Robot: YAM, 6 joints.
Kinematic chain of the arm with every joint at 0, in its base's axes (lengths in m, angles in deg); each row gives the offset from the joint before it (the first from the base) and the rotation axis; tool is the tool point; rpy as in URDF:
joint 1: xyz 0 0 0.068 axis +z
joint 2: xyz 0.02 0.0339 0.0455 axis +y
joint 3: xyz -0.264 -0.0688 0 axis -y
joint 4: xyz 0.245 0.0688 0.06 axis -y
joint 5: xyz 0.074 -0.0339 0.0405 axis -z
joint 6: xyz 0.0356 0 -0.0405 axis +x
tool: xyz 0 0 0 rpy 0 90 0
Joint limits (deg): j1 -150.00..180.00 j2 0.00..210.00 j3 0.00..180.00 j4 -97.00..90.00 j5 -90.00..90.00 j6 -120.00..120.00
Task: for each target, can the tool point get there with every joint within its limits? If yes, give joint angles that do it. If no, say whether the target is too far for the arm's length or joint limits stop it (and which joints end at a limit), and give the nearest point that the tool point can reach.
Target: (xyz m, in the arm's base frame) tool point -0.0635 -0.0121 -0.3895
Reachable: no: joint limits stop it (at a limit: joint 1, joint 2) | nearest point -0.0872 -0.0048 -0.3420 | short by 0.054 m
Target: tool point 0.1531 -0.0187 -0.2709
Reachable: yes | joints -16.99 194.18 62.33 38.73 -49.02 91.11
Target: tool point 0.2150 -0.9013 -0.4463
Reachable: no: too far | nearest point 0.1287 -0.5395 -0.2116 | short by 0.440 m
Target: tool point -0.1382 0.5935 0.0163
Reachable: yes | joints 99.87 182.89 155.20 11.54 -75.09 -76.66
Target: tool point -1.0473 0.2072 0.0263
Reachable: no: too far | nearest point -0.6314 0.1249 0.0616 | short by 0.425 m
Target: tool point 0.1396 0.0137 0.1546
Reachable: yes | joints -8.64 51.76 15.08 -18.66 -75.93 76.63
